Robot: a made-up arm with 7 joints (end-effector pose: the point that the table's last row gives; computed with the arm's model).
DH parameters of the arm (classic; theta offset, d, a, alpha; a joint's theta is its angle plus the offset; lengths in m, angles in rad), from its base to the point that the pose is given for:
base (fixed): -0.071 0 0 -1.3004
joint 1: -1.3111 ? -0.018 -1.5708
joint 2: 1.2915 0 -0.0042 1.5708
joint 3: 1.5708 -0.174 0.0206 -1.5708
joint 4: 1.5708 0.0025 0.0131 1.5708
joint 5: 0 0.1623 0 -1.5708
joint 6: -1.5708 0 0.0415 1.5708
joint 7: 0 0 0 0
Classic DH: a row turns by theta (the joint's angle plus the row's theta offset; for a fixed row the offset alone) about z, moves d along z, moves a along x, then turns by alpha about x.
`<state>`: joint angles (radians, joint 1 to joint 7).
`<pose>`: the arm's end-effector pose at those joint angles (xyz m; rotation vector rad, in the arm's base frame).
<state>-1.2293 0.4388 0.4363 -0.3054 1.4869 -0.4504 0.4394</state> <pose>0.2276 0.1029 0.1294 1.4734 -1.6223 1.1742</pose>
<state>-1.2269 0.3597 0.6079 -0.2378 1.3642 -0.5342 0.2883</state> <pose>0.2349 0.1303 0.1153 1.3686 -1.4133 1.0703</pose>
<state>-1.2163 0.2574 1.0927 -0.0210 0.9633 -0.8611 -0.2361</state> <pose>0.2355 0.2043 0.0487 1.1233 -1.0746 0.7221</pose>
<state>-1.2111 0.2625 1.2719 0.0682 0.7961 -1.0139 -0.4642</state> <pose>0.2242 0.2286 0.0187 1.0870 -1.0336 0.6367</pose>
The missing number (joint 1, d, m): 0.0494
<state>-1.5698 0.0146 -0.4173 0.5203 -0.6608 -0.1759 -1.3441</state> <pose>0.3001 -0.1356 0.0756 0.2469 -0.8522 -2.1183</pose>
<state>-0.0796 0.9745 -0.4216 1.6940 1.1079 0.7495 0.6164</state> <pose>-0.0362 0.3753 -0.1694 -2.4858 -1.4034 0.1248</pose>
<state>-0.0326 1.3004 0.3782 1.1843 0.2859 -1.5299 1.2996</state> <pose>0.0920 0.3653 -0.0759 1.0245 -0.9961 0.7892</pose>
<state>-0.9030 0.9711 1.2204 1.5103 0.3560 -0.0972 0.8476</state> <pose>0.2059 0.3472 -0.1379 0.0033 0.3272 1.8148</pose>
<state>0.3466 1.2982 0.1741 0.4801 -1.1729 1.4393 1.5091</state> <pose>0.0600 0.3307 -0.1438 1.3800 1.8551 1.5654</pose>
